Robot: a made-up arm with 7 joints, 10 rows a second.
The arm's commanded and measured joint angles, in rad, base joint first. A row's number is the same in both.
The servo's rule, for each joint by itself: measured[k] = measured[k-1] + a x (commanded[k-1-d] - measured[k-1]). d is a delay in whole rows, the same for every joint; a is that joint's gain. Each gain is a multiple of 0.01, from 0.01 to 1. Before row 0 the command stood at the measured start. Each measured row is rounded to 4 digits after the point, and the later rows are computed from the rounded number. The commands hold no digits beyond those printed.
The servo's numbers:
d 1
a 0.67 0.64 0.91 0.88 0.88 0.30 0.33
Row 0, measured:
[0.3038 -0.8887 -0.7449 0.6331 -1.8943 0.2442 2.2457]
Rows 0 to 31, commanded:
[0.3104 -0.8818 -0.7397 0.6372 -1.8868 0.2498 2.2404]
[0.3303 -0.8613 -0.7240 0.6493 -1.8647 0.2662 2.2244]
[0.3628 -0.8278 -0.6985 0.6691 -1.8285 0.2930 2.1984]
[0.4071 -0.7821 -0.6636 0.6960 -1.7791 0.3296 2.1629]
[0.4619 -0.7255 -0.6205 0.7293 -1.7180 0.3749 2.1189]
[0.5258 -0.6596 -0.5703 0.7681 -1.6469 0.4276 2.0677]
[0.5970 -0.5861 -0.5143 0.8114 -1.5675 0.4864 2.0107]
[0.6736 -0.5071 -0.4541 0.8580 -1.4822 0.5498 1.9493]
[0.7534 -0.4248 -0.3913 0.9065 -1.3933 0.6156 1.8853]
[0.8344 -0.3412 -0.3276 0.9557 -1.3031 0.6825 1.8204]
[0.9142 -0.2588 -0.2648 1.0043 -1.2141 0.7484 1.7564]
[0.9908 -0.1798 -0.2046 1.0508 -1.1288 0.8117 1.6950]
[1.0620 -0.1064 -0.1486 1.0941 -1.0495 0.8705 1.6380]
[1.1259 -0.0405 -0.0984 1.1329 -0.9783 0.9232 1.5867]
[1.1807 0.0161 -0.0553 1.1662 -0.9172 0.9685 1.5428]
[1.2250 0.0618 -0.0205 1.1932 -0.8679 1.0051 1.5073]
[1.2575 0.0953 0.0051 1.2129 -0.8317 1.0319 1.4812]
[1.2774 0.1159 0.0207 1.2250 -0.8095 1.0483 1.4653]
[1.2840 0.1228 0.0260 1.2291 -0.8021 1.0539 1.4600]
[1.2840 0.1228 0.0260 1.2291 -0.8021 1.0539 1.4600]
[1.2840 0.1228 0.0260 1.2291 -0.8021 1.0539 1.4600]
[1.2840 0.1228 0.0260 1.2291 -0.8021 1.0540 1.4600]
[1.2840 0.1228 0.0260 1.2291 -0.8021 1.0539 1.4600]
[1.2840 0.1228 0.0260 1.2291 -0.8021 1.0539 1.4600]
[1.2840 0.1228 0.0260 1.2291 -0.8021 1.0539 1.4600]
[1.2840 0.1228 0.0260 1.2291 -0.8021 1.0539 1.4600]
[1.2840 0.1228 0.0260 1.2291 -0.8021 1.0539 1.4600]
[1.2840 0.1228 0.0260 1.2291 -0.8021 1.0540 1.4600]
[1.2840 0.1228 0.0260 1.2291 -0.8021 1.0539 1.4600]
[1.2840 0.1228 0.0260 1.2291 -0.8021 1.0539 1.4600]
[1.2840 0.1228 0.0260 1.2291 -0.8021 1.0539 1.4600]
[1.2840 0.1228 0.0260 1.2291 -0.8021 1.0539 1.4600]
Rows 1 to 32, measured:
[0.3038 -0.8887 -0.7449 0.6331 -1.8943 0.2442 2.2457]
[0.3082 -0.8843 -0.7402 0.6367 -1.8877 0.2459 2.2440]
[0.3230 -0.8696 -0.7255 0.6478 -1.8675 0.2520 2.2375]
[0.3497 -0.8428 -0.7009 0.6665 -1.8332 0.2643 2.2246]
[0.3882 -0.8040 -0.6670 0.6925 -1.7856 0.2839 2.2042]
[0.4376 -0.7538 -0.6247 0.7249 -1.7261 0.3112 2.1761]
[0.4967 -0.6935 -0.5752 0.7629 -1.6564 0.3461 2.1403]
[0.5639 -0.6248 -0.5198 0.8056 -1.5782 0.3882 2.0975]
[0.6374 -0.5495 -0.4600 0.8517 -1.4937 0.4367 2.0486]
[0.7151 -0.4697 -0.3975 0.8999 -1.4053 0.4904 1.9947]
[0.7950 -0.3875 -0.3339 0.9490 -1.3154 0.5480 1.9372]
[0.8749 -0.3051 -0.2710 0.9977 -1.2263 0.6081 1.8775]
[0.9526 -0.2249 -0.2106 1.0444 -1.1405 0.6692 1.8173]
[1.0259 -0.1491 -0.1542 1.0881 -1.0604 0.7296 1.7581]
[1.0929 -0.0796 -0.1034 1.1275 -0.9882 0.7877 1.7015]
[1.1517 -0.0184 -0.0596 1.1616 -0.9257 0.8419 1.6491]
[1.2008 0.0329 -0.0240 1.1894 -0.8748 0.8909 1.6023]
[1.2388 0.0728 0.0025 1.2101 -0.8369 0.9332 1.5623]
[1.2647 0.1004 0.0191 1.2232 -0.8128 0.9677 1.5303]
[1.2776 0.1147 0.0254 1.2284 -0.8034 0.9936 1.5071]
[1.2819 0.1199 0.0259 1.2290 -0.8023 1.0117 1.4916]
[1.2833 0.1218 0.0260 1.2291 -0.8021 1.0244 1.4812]
[1.2838 0.1224 0.0260 1.2291 -0.8021 1.0333 1.4742]
[1.2839 0.1227 0.0260 1.2291 -0.8021 1.0395 1.4695]
[1.2840 0.1228 0.0260 1.2291 -0.8021 1.0438 1.4664]
[1.2840 0.1228 0.0260 1.2291 -0.8021 1.0468 1.4643]
[1.2840 0.1228 0.0260 1.2291 -0.8021 1.0489 1.4629]
[1.2840 0.1228 0.0260 1.2291 -0.8021 1.0504 1.4619]
[1.2840 0.1228 0.0260 1.2291 -0.8021 1.0515 1.4613]
[1.2840 0.1228 0.0260 1.2291 -0.8021 1.0522 1.4609]
[1.2840 0.1228 0.0260 1.2291 -0.8021 1.0527 1.4606]
[1.2840 0.1228 0.0260 1.2291 -0.8021 1.0531 1.4604]

